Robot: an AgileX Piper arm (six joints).
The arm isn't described. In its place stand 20 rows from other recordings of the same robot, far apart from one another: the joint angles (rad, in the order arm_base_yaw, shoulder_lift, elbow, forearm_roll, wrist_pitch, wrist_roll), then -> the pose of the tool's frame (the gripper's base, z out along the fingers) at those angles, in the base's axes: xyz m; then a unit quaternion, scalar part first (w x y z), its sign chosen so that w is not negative.
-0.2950, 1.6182, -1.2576, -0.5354, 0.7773, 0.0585 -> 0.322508 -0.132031 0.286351 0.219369 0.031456 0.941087 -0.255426
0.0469, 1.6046, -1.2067, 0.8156, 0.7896, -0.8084 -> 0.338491 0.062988 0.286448 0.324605 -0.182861 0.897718 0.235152
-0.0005, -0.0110, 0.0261, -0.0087, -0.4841, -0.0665 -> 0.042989 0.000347 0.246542 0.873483 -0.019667 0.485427 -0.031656
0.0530, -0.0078, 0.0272, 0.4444, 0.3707, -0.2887 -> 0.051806 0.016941 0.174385 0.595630 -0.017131 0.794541 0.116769
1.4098, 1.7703, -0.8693, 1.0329, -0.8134, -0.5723 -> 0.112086 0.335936 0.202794 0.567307 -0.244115 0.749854 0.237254
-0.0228, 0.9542, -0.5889, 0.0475, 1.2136, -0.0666 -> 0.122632 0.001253 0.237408 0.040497 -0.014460 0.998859 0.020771
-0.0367, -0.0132, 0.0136, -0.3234, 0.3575, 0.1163 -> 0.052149 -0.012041 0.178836 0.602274 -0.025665 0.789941 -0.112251
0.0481, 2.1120, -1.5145, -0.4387, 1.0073, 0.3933 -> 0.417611 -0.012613 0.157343 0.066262 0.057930 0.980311 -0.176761
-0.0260, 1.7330, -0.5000, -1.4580, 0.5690, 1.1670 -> 0.232369 -0.054778 0.103963 0.126365 -0.066526 0.944365 -0.296280
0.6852, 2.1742, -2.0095, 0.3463, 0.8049, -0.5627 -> 0.374497 0.334828 0.269731 0.322153 -0.484522 0.793751 0.177245
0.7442, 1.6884, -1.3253, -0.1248, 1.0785, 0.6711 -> 0.255735 0.221917 0.263489 0.119483 -0.059609 0.990701 0.026128
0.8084, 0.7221, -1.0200, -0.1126, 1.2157, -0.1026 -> 0.075240 0.064902 0.386517 0.358326 -0.408718 0.836281 0.072019
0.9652, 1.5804, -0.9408, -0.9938, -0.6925, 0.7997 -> 0.154975 0.309368 0.282386 0.481270 -0.516434 0.535707 0.463350
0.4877, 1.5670, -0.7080, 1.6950, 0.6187, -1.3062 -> 0.231883 0.182283 0.199407 0.248842 -0.160009 0.855993 0.423971
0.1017, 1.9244, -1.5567, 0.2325, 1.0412, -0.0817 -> 0.400148 0.059025 0.240106 0.122318 -0.044734 0.985601 0.107832
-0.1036, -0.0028, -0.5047, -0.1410, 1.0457, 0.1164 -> -0.006777 -0.010421 0.280505 0.530222 0.095221 0.839826 -0.067007
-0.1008, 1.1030, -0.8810, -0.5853, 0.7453, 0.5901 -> 0.213374 -0.055850 0.320598 0.376457 0.179696 0.892848 -0.169741
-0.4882, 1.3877, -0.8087, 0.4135, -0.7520, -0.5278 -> 0.256267 -0.164379 0.327479 0.694244 0.190695 0.600309 -0.348267
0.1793, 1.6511, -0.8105, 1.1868, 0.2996, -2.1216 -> 0.306107 0.080788 0.179065 0.364405 -0.538133 0.759972 -0.007992
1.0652, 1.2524, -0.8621, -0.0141, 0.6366, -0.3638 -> 0.120707 0.216469 0.275969 0.293416 -0.625961 0.715426 0.101222
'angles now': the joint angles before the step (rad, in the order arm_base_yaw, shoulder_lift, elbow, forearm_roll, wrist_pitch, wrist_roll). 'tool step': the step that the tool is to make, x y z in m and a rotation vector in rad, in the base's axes. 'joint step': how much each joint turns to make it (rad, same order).
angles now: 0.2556, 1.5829, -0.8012, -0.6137, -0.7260, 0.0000
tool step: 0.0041, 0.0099, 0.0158, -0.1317, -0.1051, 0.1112
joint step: 0.0011, 0.0002, -0.0766, -0.1891, 0.0104, -0.0001
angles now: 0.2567, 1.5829, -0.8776, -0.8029, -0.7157, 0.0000
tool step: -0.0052, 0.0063, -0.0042, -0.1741, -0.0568, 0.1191
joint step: -0.0001, 0.0000, -0.0162, -0.2180, 0.0089, -0.0001
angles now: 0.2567, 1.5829, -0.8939, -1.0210, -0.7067, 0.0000
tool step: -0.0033, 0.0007, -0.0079, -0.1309, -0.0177, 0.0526
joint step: 0.0000, -0.0001, 0.0001, -0.1379, 0.0347, 0.0000
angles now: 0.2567, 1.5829, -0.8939, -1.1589, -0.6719, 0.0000
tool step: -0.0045, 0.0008, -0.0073, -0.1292, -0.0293, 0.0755
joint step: 0.0001, -0.0002, 0.0001, -0.1520, 0.0135, 0.0001
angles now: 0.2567, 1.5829, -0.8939, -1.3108, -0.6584, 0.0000
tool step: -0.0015, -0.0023, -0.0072, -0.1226, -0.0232, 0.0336
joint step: -0.0001, 0.0001, 0.0000, -0.1216, 0.0435, -0.0001
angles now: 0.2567, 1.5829, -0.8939, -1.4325, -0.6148, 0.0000
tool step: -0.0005, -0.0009, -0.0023, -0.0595, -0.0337, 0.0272
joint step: -0.0002, 0.0002, -0.0001, -0.0425, 0.0127, -0.0335
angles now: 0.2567, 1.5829, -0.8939, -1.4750, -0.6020, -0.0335
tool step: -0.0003, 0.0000, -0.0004, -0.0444, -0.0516, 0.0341
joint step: 0.0002, -0.0001, 0.0002, -0.0088, 0.0002, -0.0687
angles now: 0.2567, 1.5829, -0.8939, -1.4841, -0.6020, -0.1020
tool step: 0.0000, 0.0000, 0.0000, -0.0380, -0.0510, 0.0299
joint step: 0.0000, 0.0000, 0.0000, 0.0001, 0.0001, -0.0704
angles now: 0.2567, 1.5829, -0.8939, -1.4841, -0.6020, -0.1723
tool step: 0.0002, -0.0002, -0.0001, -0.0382, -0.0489, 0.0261
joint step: 0.0000, 0.0001, -0.0001, 0.0000, 0.0031, -0.0672
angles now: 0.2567, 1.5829, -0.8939, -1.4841, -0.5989, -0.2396
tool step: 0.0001, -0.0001, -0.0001, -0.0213, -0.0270, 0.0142
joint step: 0.0001, 0.0000, 0.0001, 0.0004, 0.0021, -0.0375
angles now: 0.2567, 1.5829, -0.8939, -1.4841, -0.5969, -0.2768
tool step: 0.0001, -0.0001, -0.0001, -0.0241, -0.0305, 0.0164
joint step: 0.0001, 0.0000, 0.0001, 0.0003, 0.0021, -0.0424
